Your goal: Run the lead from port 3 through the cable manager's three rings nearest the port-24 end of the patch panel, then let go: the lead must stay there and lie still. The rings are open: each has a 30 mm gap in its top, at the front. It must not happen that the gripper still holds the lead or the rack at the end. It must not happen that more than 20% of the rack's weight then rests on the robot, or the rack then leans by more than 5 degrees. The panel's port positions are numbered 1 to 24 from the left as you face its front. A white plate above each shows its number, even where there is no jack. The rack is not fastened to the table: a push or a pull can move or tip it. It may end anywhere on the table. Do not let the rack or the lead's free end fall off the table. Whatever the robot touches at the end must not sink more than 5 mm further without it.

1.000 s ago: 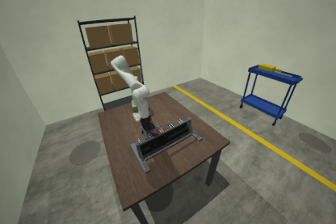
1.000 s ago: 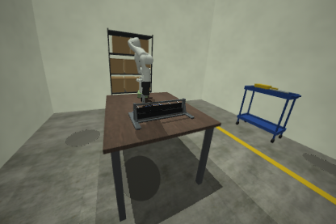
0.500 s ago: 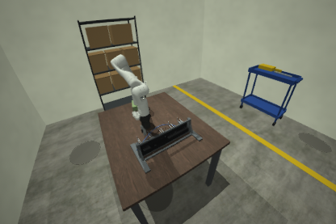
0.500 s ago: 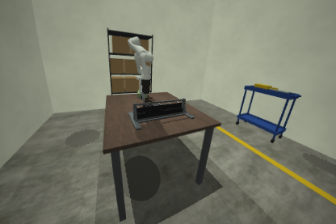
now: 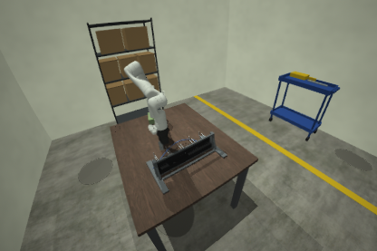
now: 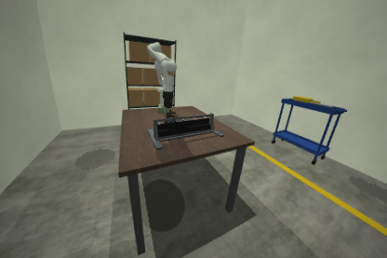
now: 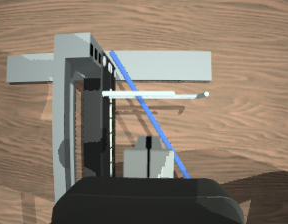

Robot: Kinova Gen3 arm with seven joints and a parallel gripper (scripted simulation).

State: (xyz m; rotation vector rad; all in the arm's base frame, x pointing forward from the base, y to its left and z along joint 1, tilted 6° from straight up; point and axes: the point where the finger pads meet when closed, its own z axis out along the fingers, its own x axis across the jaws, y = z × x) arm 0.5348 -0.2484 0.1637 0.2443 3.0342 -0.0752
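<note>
Right now the patch-panel rack is 140 mm to the left of my hand, 90 mm below it and 80 mm ahead of it.
</note>
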